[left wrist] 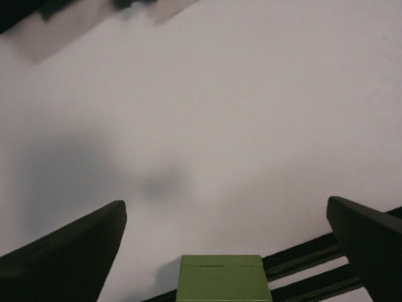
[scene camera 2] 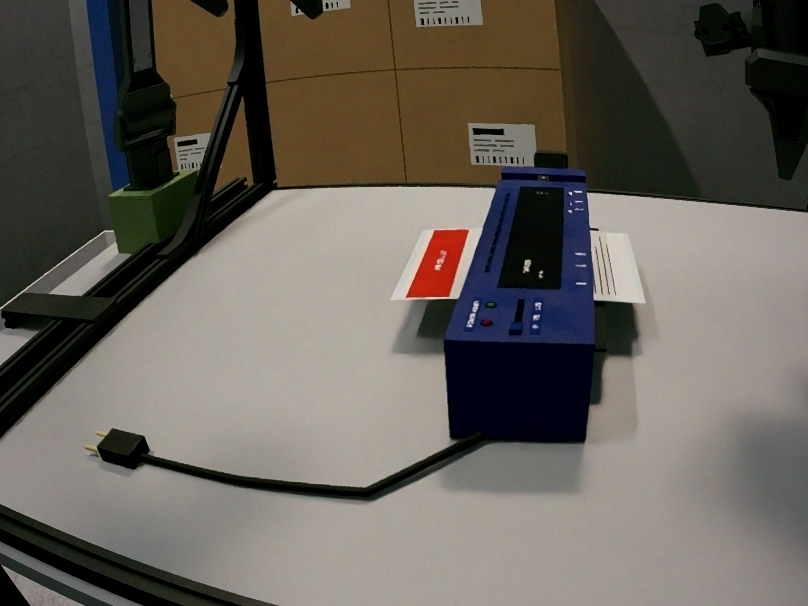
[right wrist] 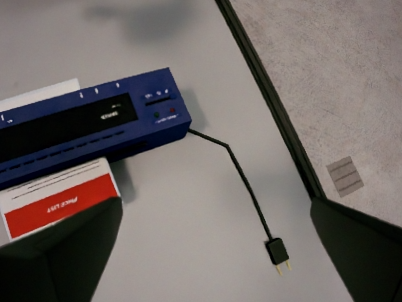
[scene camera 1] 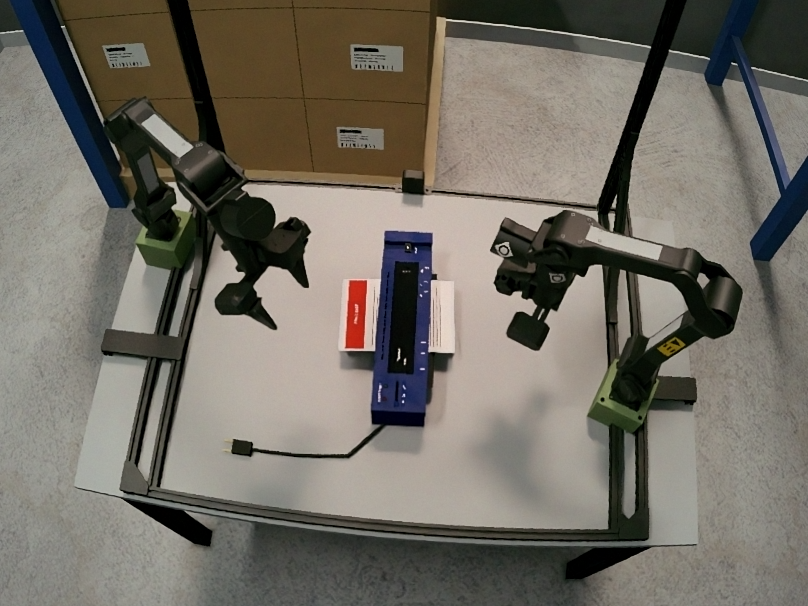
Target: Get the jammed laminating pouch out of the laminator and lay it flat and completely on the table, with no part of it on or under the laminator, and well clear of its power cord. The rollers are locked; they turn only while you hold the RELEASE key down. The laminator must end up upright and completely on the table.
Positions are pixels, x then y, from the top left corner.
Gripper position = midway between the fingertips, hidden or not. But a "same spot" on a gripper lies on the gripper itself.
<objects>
my left gripper: left wrist 225, 207; scene camera 2; scene camera 1; not seen in the right wrist view (out of frame)
same spot on my left gripper: (scene camera 1: 528, 330) = (scene camera 2: 787, 53)
</objects>
